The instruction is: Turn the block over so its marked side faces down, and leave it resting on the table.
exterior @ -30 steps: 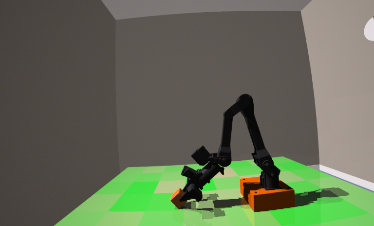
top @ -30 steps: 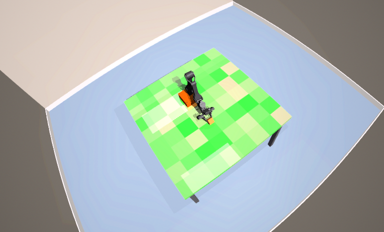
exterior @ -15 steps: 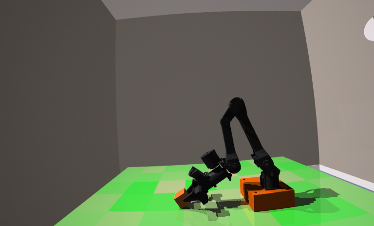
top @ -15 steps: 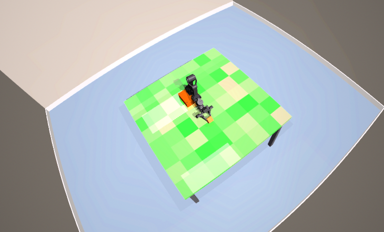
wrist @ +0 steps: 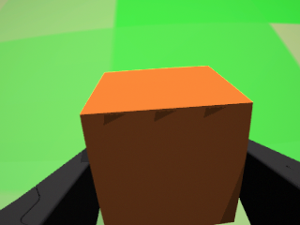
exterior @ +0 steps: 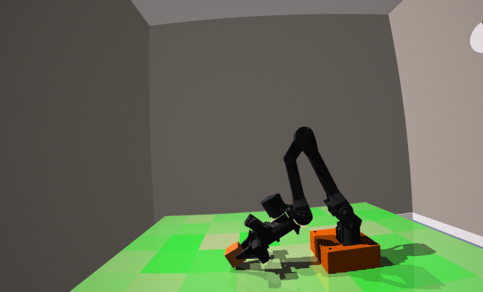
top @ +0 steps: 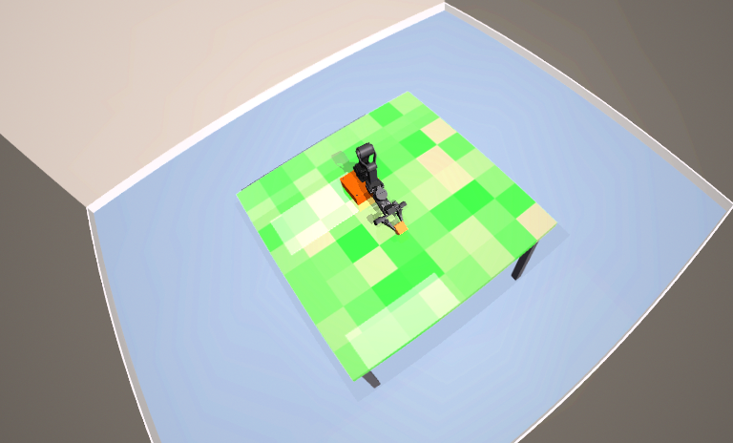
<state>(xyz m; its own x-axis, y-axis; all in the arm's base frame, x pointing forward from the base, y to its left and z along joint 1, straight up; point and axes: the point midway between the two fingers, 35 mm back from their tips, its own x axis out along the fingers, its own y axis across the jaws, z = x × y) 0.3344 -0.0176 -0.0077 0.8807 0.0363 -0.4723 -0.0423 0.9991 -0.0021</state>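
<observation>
Now: the orange block 1 cm below my gripper tip.
</observation>
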